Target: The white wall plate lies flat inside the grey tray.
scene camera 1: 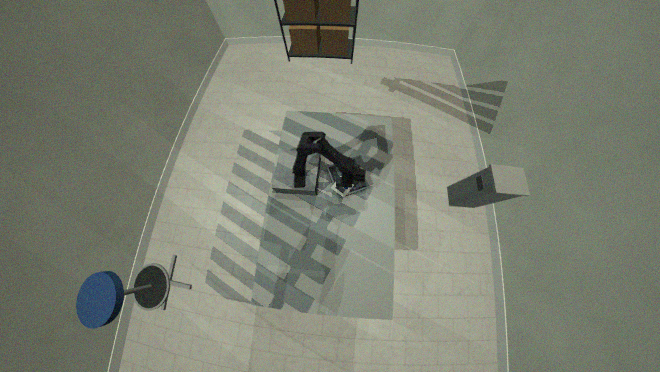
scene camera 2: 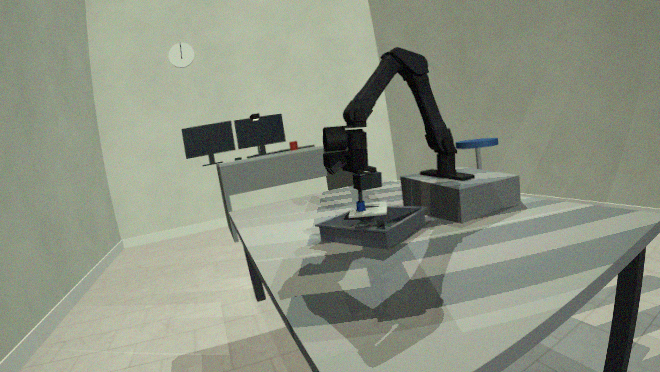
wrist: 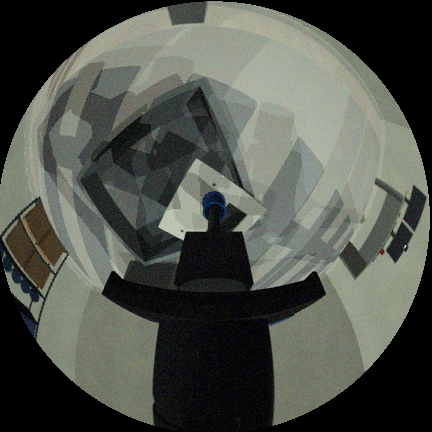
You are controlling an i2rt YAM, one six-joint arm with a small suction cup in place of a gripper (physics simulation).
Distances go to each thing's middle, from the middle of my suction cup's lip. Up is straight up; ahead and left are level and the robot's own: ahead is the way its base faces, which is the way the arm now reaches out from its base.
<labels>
Right now my suction cup is 80 mm to the right of the tray (scene camera 2: pixel 381 231), 40 mm above it and 20 mm short of it. Also, from my suction cup: white wall plate (wrist: pixel 184 211): 20 mm behind, 10 mm to the left, 10 mm below.
</labels>
